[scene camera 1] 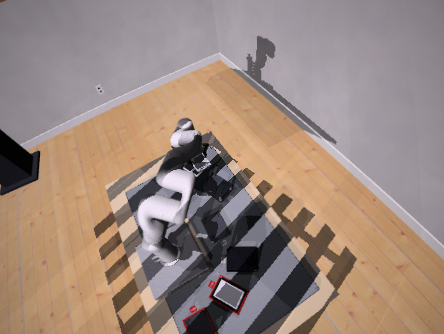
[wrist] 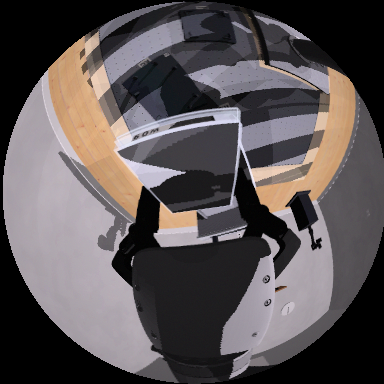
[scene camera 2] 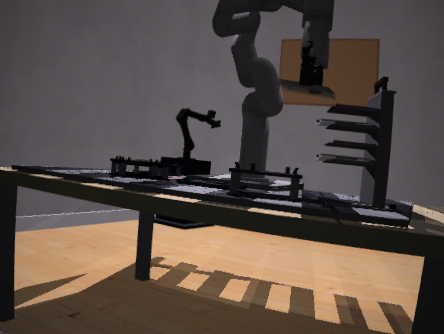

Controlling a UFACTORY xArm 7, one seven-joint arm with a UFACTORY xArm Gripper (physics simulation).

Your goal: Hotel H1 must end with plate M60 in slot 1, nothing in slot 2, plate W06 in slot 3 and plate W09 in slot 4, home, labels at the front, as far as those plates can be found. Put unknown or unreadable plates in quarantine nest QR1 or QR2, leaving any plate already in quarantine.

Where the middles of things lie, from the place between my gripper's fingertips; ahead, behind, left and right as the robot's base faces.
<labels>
My gripper is now 6 cm past the dark nest marked N6 [wrist: 195, 28], 32 cm to the left of it and 26 cm above it.
</labels>
